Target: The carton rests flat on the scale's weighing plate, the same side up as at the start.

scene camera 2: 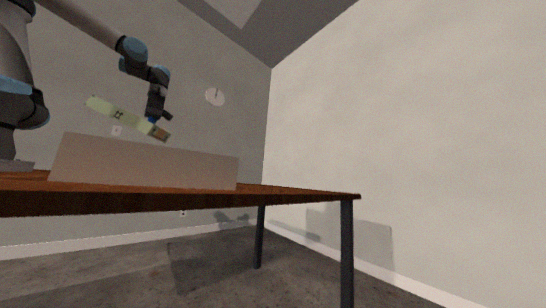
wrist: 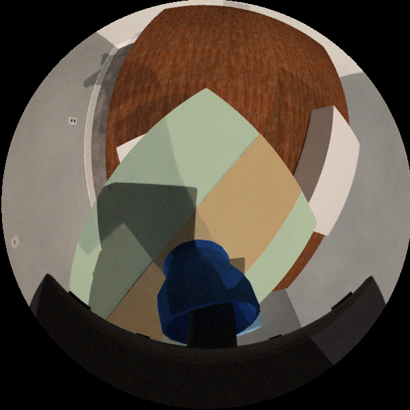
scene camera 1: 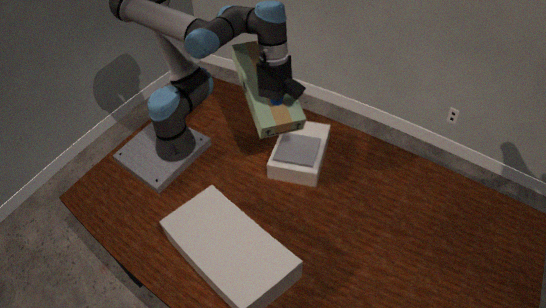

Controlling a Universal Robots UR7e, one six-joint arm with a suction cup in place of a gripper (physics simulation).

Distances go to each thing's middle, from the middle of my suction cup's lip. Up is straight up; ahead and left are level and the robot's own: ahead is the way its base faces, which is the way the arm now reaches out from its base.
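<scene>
White scale (scene camera 1: 297, 157): 240 mm below my suction cup, 80 mm to the left of it, 40 mm ahead. White block (scene camera 2: 81, 158): a good way below my suction cup, far to the right of it, a bit ahead. By their middles, nearest to my suction cup of the things named here: the white scale.
</scene>
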